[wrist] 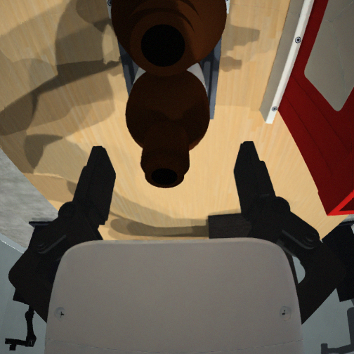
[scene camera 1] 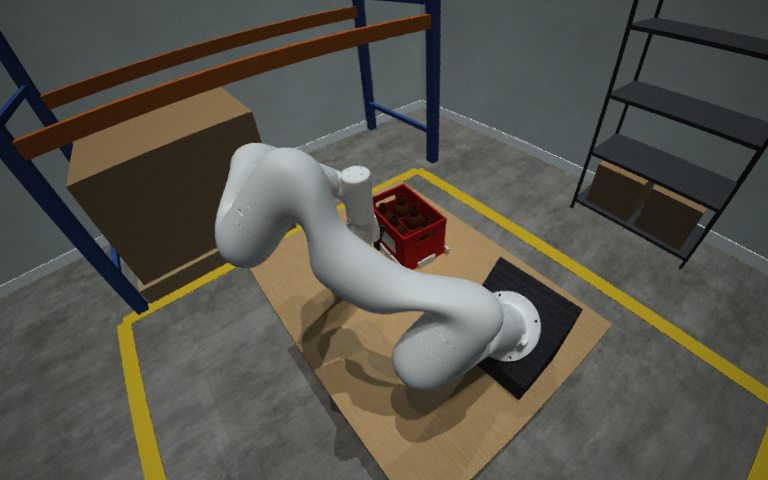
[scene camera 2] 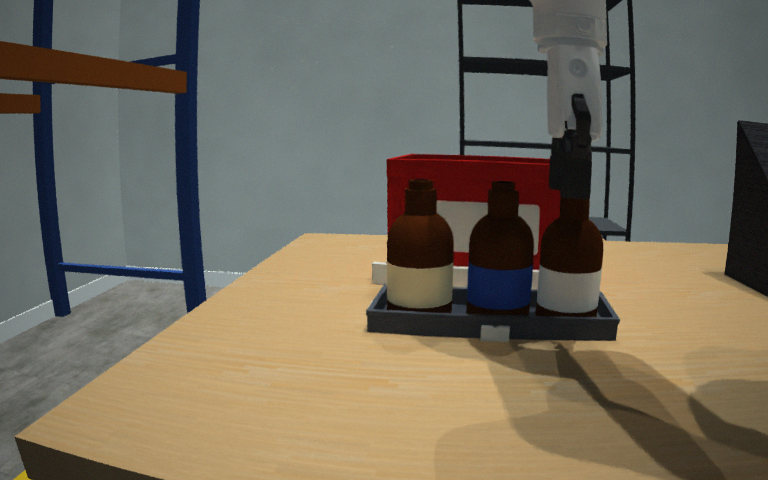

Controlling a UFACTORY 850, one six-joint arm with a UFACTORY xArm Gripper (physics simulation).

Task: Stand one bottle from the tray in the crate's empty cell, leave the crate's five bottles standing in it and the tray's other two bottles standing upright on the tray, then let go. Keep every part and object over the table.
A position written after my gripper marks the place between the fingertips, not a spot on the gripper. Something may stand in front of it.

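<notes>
Scene camera 2: blue-labelled bottle [scene camera 2: 501, 247], my gripper [scene camera 2: 567, 193]. Wrist view: gripper again [wrist: 172, 157].
</notes>
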